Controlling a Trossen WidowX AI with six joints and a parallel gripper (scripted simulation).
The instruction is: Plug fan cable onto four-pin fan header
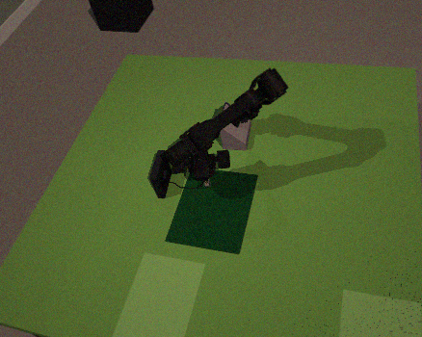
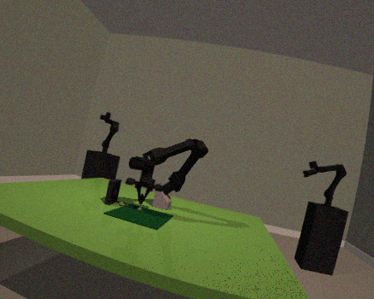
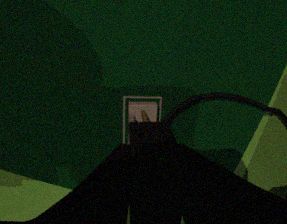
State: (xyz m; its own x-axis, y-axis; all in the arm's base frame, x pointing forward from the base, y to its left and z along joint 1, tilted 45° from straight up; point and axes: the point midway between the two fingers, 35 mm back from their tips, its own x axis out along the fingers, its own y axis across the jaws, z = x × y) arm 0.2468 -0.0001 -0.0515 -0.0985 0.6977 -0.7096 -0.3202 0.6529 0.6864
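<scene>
Now: the black plug 1 cm behind my gripper tip and 1 cm above it. The rest, counted from my gripper tip: dark green board 9 cm ahead, 5 cm to the left, 6 cm below; black fan 3 cm ahead, 14 cm to the right, 1 cm above; four-pin header 1 cm behind, 5 cm below.
</scene>
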